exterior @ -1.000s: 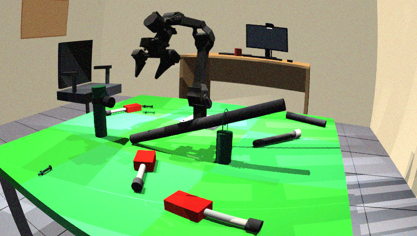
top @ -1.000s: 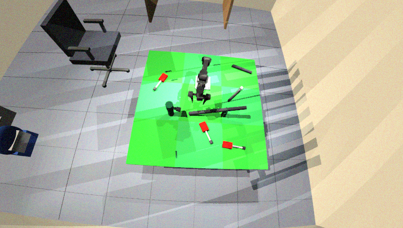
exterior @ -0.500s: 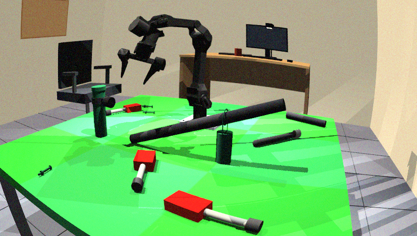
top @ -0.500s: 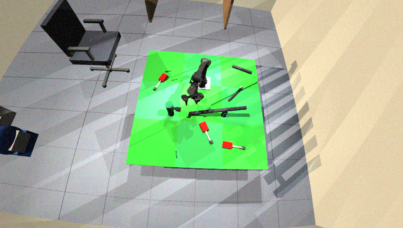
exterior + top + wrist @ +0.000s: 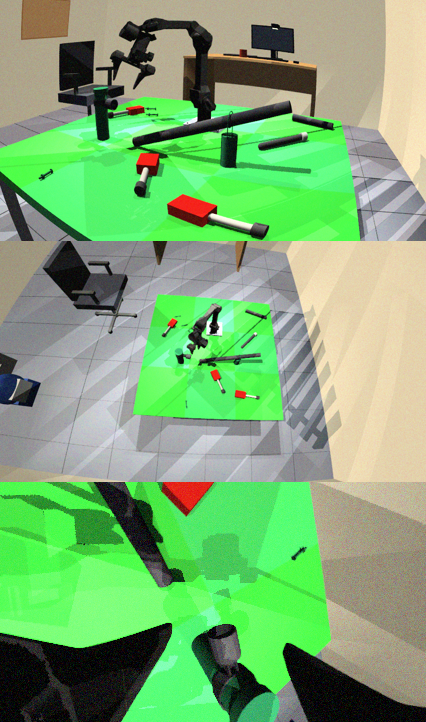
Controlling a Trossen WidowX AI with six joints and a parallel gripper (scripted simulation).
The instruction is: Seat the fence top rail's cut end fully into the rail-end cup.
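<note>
Now: gripper tip 7 cm to the left of the rail-end cup, 7 cm above it and 1 cm short of it. Round my gripper tip: short dark green post 39 cm to the left, 12 cm below, 2 cm behind.
</note>
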